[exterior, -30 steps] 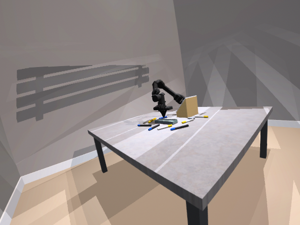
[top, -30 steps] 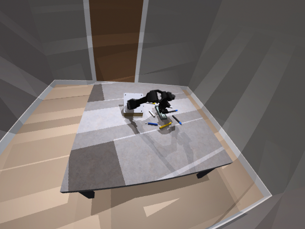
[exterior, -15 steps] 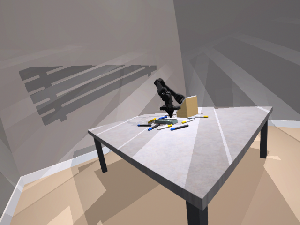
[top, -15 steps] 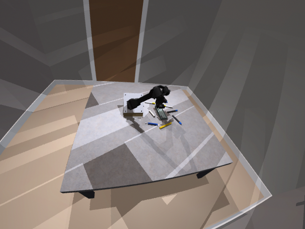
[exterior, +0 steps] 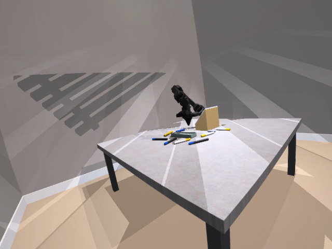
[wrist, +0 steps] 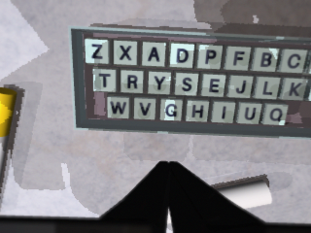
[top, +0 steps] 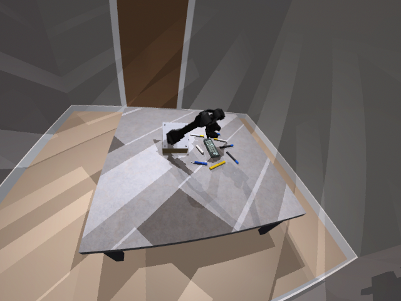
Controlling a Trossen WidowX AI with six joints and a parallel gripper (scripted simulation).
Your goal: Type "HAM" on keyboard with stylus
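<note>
My gripper tip is 180 mm to the left of the blue stylus, 130 mm past it and 70 mm above it. Round my gripper tip: M key: 110 mm to the right, 70 mm below, 50 mm ahead.
</note>
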